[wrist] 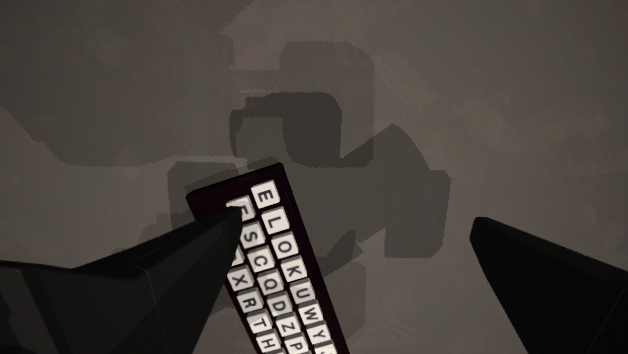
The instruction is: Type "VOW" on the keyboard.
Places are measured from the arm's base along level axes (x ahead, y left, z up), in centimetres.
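Pixels of known places: gripper, between the fingertips: (356, 223).
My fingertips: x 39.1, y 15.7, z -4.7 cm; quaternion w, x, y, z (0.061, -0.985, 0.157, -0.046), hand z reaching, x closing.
Observation:
Ahead of a thing's pixels: the offset from my fingertips to its top centre. Level surfaces: height alone.
A dark keyboard @[dx -5.9, dy -7.4, dz -6.0 cm] (301, 220) with white letter keys lies slanted at the lower middle of the wrist view, its lower end cut off by the frame. The O key @[dx -4.3, dy -2.9, dz -6.0 cm] (284, 246) and the W key @[dx -4.2, dy -8.2, dz -6.0 cm] (310, 314) show in its right-hand row. The V key does not show; the left finger hides that part of the keyboard. My gripper (356, 223) is wide open and empty. Its left fingertip is over the keyboard's left side, overlapping the F key @[dx -6.1, dy +0.1, dz -6.0 cm] (243, 209) in view. Its right finger is well to the right of the keyboard. Whether the left fingertip touches a key cannot be told.
The keyboard lies on a grey-brown surface @[dz -7.8 cm] (525, 100). Dark overlapping shadows of the arm and gripper fall across the surface above and to the right of the keyboard. More keys, such as E @[dx -4.3, dy +0.6, dz -6.0 cm] (265, 194) and L @[dx -4.3, dy -1.2, dz -6.0 cm] (275, 220), stand near its upper end.

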